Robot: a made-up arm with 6 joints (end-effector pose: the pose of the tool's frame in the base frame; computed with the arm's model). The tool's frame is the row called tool. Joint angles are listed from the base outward.
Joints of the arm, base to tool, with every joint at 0 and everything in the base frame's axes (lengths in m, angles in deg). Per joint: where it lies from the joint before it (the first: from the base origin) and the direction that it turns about. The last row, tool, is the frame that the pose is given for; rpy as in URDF.
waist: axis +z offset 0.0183 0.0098 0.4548
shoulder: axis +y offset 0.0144 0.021 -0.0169
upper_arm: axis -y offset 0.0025 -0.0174 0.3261
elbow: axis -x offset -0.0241 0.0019 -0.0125
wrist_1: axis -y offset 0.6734 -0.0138 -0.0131
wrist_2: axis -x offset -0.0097 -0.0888 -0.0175
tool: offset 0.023 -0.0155 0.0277 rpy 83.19 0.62 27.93
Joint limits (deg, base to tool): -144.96..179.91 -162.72..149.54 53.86..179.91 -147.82..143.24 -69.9..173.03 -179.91..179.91
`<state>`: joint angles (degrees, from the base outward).
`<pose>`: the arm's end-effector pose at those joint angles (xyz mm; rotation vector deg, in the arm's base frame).
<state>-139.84 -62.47 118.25 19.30 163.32 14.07</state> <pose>642.3 675.6 579.4 73.78 -81.54 -85.74</pose>
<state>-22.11 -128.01 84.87 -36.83 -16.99 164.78</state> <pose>-776.2 304.9 -25.8 20.61 160.60 69.81</pose>
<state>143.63 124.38 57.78 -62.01 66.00 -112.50</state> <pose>-314.1 299.0 -436.0 -116.35 -85.47 17.26</pose>
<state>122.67 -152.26 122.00 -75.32 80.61 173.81</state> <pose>124.9 -139.8 -549.0 -92.22 -6.91 24.57</pose>
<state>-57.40 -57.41 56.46 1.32 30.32 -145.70</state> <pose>-326.8 362.0 1266.4 35.96 41.02 142.61</pose>
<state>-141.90 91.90 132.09 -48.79 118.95 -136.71</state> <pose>-754.1 -489.5 804.8 -10.91 19.86 82.79</pose>
